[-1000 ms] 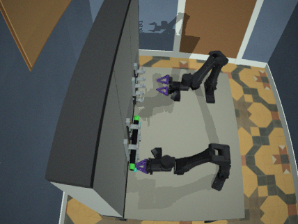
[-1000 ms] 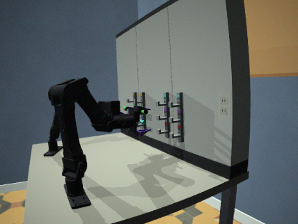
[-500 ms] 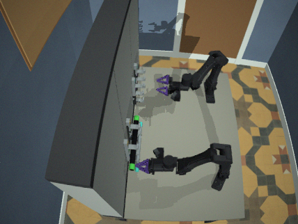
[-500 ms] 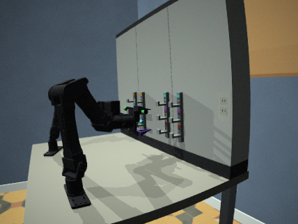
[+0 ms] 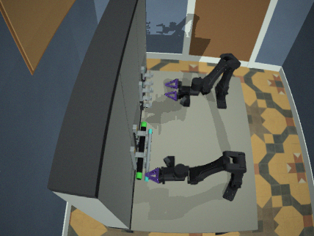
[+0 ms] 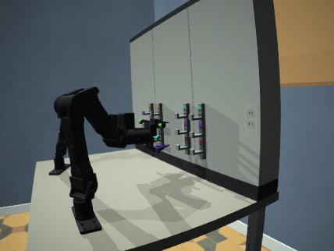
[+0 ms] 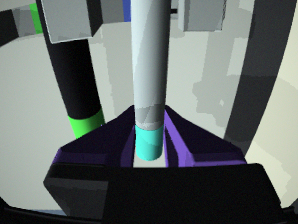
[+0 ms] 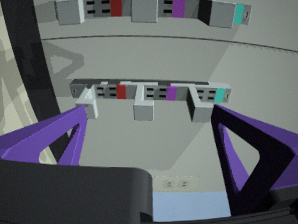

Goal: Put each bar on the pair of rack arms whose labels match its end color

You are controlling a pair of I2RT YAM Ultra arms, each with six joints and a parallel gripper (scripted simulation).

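Now: left hand 3 cm short of the black bar, 12 cm to the left of it and 5 cm below it. Also, from my left hand: grey wall panel: 12 cm ahead, 32 cm to the right, 25 cm above.
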